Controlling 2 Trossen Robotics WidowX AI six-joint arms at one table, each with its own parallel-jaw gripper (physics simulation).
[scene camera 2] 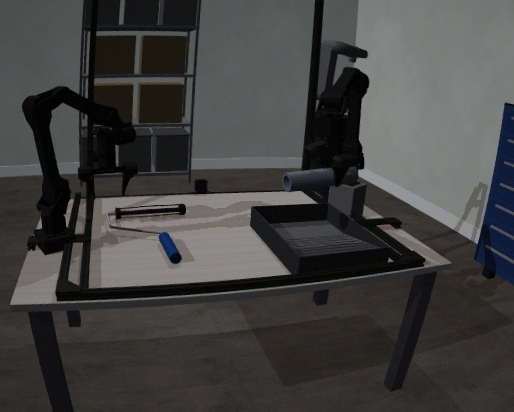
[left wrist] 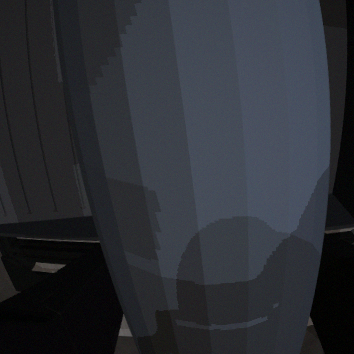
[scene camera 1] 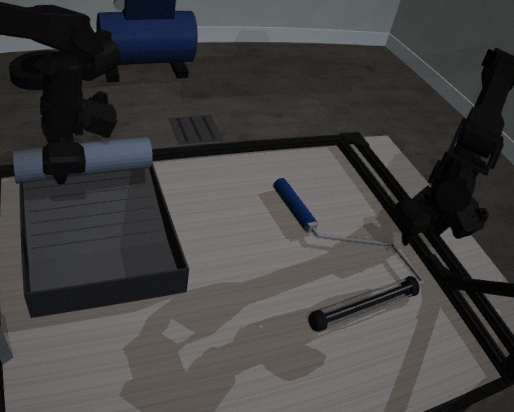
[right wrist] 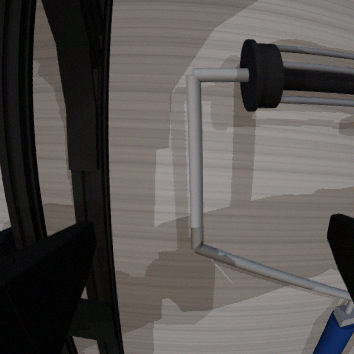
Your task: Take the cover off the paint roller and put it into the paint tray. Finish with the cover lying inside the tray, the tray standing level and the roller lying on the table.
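Frame: origin at the left arm's base, x ahead, y left, z up, level; metres.
Where they show: left gripper, between the fingertips: [scene camera 2: 332, 184] [left wrist: 210, 240]; right gripper, between the fingertips: [scene camera 2: 108, 197] [scene camera 1: 420, 239] [right wrist: 214, 231]; right arm's base, origin of its link: [scene camera 2: 53, 232].
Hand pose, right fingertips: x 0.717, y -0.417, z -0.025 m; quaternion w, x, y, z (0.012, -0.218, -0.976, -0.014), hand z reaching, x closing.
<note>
After its pixels a point has its place.
The pale blue cover [scene camera 1: 117, 156] @[x 0.343, y 0.024, z 0.091 m] [scene camera 2: 307, 179] @[x 0.370, y 0.064, z 0.086 m] [left wrist: 225, 125] is a long hollow tube, held roughly level in the air. My left gripper [scene camera 1: 62, 170] @[x 0.266, y 0.085, z 0.061 m] [scene camera 2: 345, 176] is shut on it near its middle; the fingers show dimly in the left wrist view. The dark paint tray [scene camera 1: 107, 292] @[x 0.234, y -0.074, z -0.081 m] [scene camera 2: 345, 262] @[x 0.429, y 0.250, z -0.083 m] [left wrist: 30, 110] @[x 0.358, y 0.190, z -0.080 m] stands level on the table below the cover, with a gap visible in scene camera 2. The roller lies on the table, with its blue handle [scene camera 1: 295, 205] @[x 0.670, y -0.156, z -0.090 m] [scene camera 2: 170, 247] @[x 0.705, y -0.117, z -0.087 m] [right wrist: 332, 335] @[x 0.673, y -0.202, z -0.092 m] and bare black cage [scene camera 1: 365, 303] @[x 0.546, y -0.404, z -0.082 m] [scene camera 2: 150, 211] @[x 0.568, y -0.397, z -0.097 m] [right wrist: 262, 77] @[x 0.668, y -0.451, z -0.080 m]. My right gripper [scene camera 2: 105, 187] [right wrist: 214, 231] @[x 0.717, y -0.417, z -0.025 m] is open and empty above the roller's bent wire.
A black rail frame [scene camera 1: 240, 148] @[x 0.748, y 0.063, z -0.105 m] [scene camera 2: 200, 289] @[x 0.766, y 0.069, z -0.110 m] runs around the tabletop. The left arm's grey mounting block [scene camera 2: 347, 197] @[x 0.050, y 0.028, z -0.038 m] stands beside the tray in scene camera 2. Black side rails [right wrist: 100, 200] @[x 0.783, y -0.425, z -0.099 m] lie beside the roller's wire.
</note>
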